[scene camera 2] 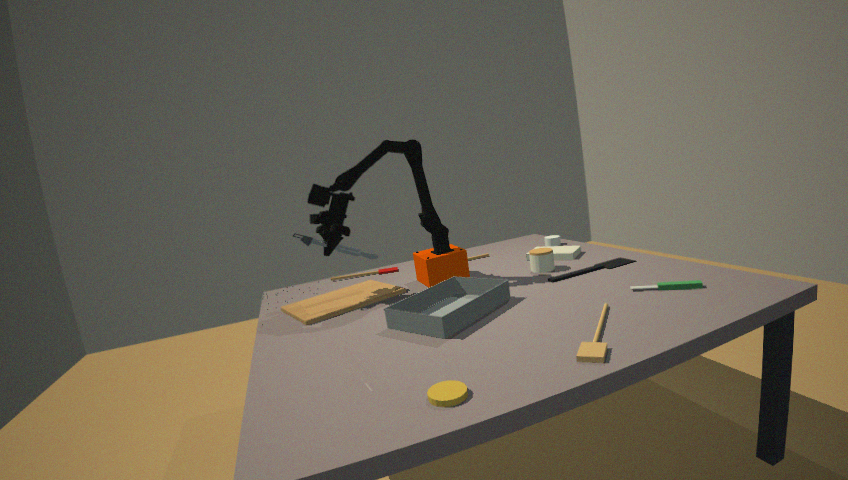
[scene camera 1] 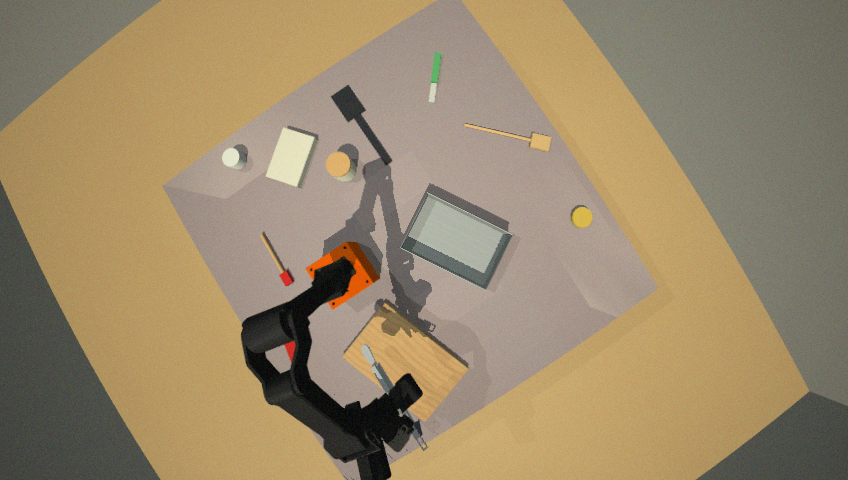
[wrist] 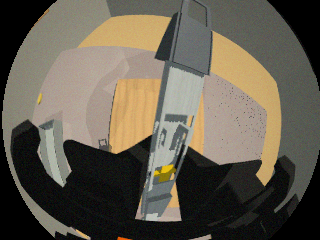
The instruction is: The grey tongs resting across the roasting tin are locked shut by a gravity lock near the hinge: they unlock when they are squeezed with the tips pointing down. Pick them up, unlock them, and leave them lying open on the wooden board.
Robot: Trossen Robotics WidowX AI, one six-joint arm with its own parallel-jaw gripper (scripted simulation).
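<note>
Gripper in the pictures, scene camera 2 and the wrist view included. Pictured too: cream block, black spatula, wooden board, grey roasting tin.
</note>
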